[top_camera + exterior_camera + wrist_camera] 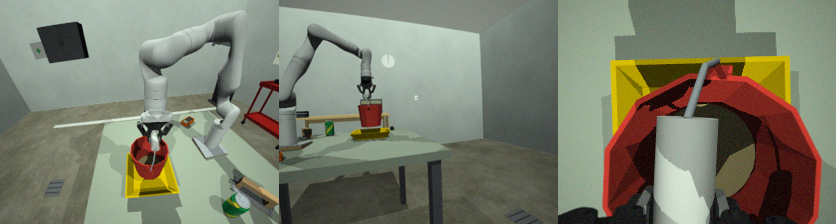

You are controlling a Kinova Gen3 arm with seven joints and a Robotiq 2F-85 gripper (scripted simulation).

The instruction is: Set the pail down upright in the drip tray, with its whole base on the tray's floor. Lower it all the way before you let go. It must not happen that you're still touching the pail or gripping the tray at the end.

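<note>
The red pail lies 10 mm ahead of my hand and 90 mm below it. Round my hand: yellow drip tray (20 mm ahead, 280 mm below); wire handle (10 mm ahead, 30 mm below).
</note>
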